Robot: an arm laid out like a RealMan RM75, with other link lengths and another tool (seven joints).
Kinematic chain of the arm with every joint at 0, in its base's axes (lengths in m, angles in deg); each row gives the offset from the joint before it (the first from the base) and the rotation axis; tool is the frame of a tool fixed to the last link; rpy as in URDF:
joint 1: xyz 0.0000 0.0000 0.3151 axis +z
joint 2: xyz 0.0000 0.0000 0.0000 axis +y
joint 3: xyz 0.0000 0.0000 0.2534 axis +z
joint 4: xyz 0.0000 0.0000 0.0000 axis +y
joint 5: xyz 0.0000 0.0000 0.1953 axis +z
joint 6: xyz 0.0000 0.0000 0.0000 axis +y
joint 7: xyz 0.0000 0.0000 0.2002 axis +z
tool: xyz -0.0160 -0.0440 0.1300 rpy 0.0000 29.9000 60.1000
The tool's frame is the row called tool.
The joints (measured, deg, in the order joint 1, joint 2, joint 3, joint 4, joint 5, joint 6, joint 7), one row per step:
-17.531 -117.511 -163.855 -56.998 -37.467 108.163 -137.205
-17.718 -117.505 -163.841 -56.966 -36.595 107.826 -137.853
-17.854 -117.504 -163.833 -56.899 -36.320 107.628 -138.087
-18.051 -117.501 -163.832 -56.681 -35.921 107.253 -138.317
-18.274 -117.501 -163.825 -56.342 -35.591 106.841 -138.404
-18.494 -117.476 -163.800 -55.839 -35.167 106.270 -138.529
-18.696 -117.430 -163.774 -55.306 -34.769 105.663 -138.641
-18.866 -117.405 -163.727 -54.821 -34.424 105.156 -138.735
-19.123 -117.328 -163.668 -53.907 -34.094 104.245 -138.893
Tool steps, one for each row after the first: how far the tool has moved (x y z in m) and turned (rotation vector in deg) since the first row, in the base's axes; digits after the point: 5 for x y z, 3 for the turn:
-0.00336 -0.00186 -0.00080 -0.499 0.403 0.927
-0.00430 -0.00179 -0.00115 -0.624 0.535 1.211
-0.00580 -0.00157 -0.00196 -0.783 0.723 1.579
-0.00680 -0.00098 -0.00312 -0.915 0.850 1.792
-0.00853 -0.00070 -0.00467 -1.097 1.011 2.161
-0.01045 -0.00036 -0.00610 -1.246 1.187 2.537
-0.01189 -0.00032 -0.00762 -1.425 1.305 2.849
-0.01377 0.00065 -0.00996 -1.525 1.365 3.340

